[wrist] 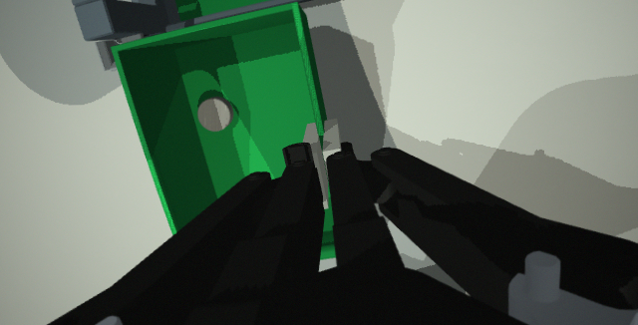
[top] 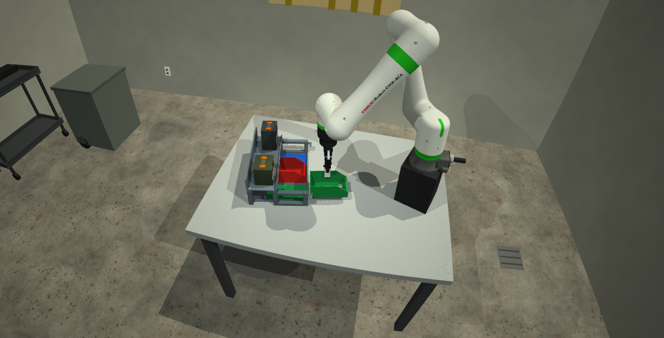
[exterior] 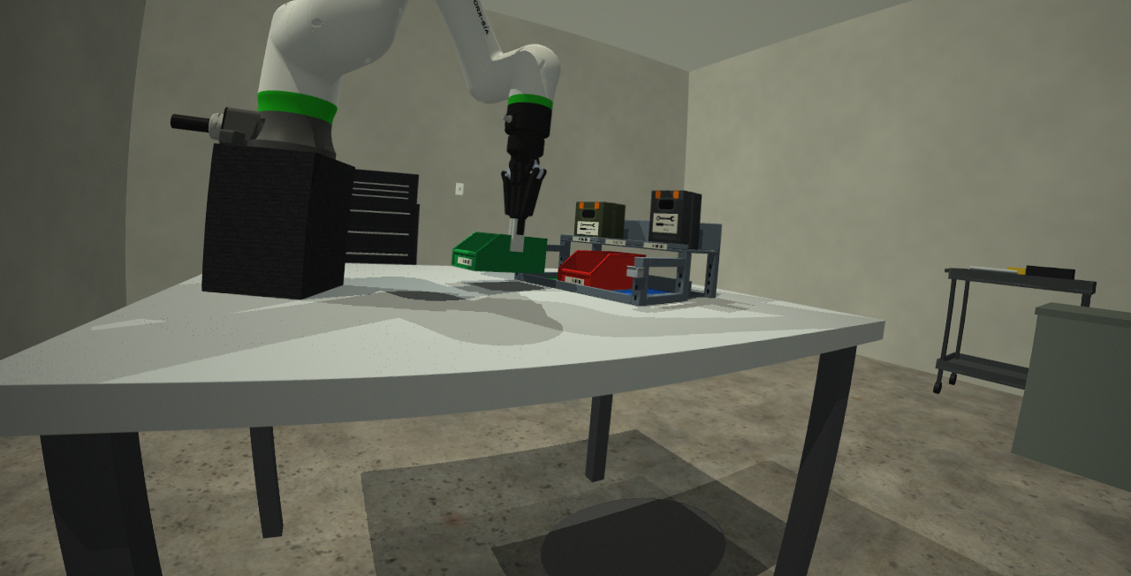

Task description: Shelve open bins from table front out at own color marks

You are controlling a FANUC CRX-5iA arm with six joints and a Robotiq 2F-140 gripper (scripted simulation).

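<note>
Right now my hand is 2 cm past the green bin, 5 cm to the right of it and 4 cm above it. Round my hand: red bin 20 cm ahead, 2 cm to the right, 6 cm below.
</note>
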